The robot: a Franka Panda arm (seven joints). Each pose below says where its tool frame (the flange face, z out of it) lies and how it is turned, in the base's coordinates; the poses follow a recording.
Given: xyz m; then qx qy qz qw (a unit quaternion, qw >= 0).
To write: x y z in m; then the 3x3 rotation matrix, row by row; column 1 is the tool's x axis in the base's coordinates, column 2 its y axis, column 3 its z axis. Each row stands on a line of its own. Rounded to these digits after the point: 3 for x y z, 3 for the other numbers.
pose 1, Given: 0.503, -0.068, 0.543, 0.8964, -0.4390, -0.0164, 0.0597
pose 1, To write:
0.503, -0.068, 0.543
0.614, -0.785, -0.082
-0.789, -0.607, -0.093
0.023, 0.121, -0.992

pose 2, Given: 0.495, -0.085, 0.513, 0.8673, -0.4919, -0.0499, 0.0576
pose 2, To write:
0.495, -0.085, 0.513
0.511, -0.848, -0.143
-0.859, -0.509, -0.051
-0.030, 0.149, -0.988

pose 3, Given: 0.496, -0.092, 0.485, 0.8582, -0.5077, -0.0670, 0.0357
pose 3, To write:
0.496, -0.092, 0.485
0.476, -0.867, -0.151
-0.876, -0.482, 0.007
-0.079, 0.129, -0.988

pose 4, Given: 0.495, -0.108, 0.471, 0.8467, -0.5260, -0.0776, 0.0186
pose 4, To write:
0.495, -0.108, 0.471
0.435, -0.888, -0.151
-0.894, -0.446, 0.050
-0.112, 0.113, -0.987

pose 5, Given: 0.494, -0.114, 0.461, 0.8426, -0.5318, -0.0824, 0.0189
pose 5, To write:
0.494, -0.114, 0.461
0.421, -0.893, -0.159
-0.899, -0.434, 0.056
-0.119, 0.119, -0.986

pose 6, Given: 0.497, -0.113, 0.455, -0.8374, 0.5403, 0.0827, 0.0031
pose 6, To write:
0.497, -0.113, 0.455
0.402, -0.905, -0.135
-0.904, -0.416, 0.095
-0.142, 0.084, -0.986

